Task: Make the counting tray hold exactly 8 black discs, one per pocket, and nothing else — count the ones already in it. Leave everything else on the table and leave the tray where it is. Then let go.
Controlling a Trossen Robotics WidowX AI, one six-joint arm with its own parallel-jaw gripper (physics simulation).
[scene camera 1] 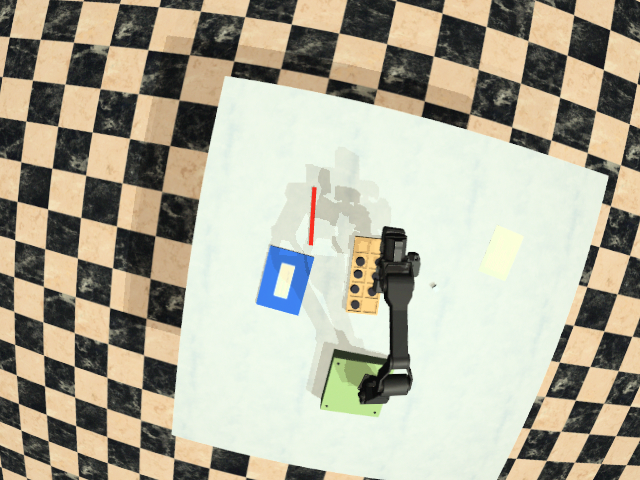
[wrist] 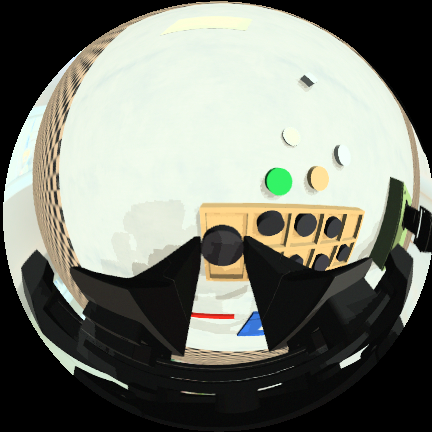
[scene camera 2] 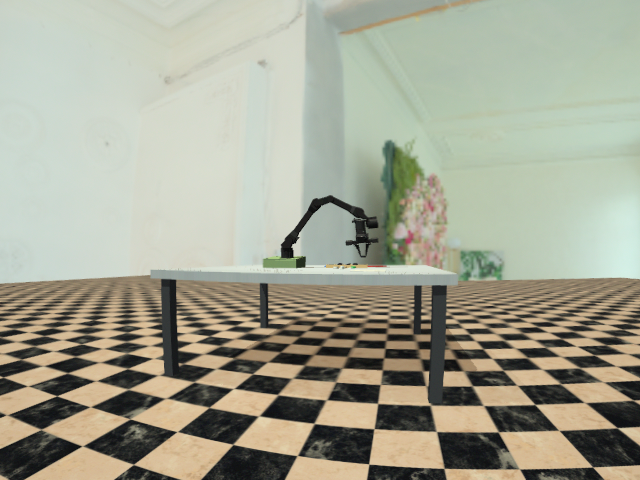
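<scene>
The wooden counting tray (scene camera 1: 362,244) (wrist: 250,206) has two rows of square pockets. Several black discs sit in its pockets; in the wrist view three of them (wrist: 270,223) (wrist: 305,225) (wrist: 333,227) lie in the row nearer the loose discs, whose right end pocket is empty. The pockets at the tray's left end there look empty. My gripper (scene camera 2: 363,255) (wrist: 221,241) is shut on a black disc (wrist: 221,249) and holds it above that left end, over both end pockets in the view. The arm hides part of the tray in scene camera 1, and a finger hides some pockets in the wrist view.
Beside the tray lie a green disc (wrist: 278,181), a tan disc (wrist: 318,178) and two pale discs (wrist: 291,136) (wrist: 342,155). A small grey block (scene camera 1: 433,284) (wrist: 307,80), yellow sheet (scene camera 1: 501,253), blue frame (scene camera 1: 265,289), red bar (scene camera 1: 312,217) and green base (scene camera 1: 341,387) are around.
</scene>
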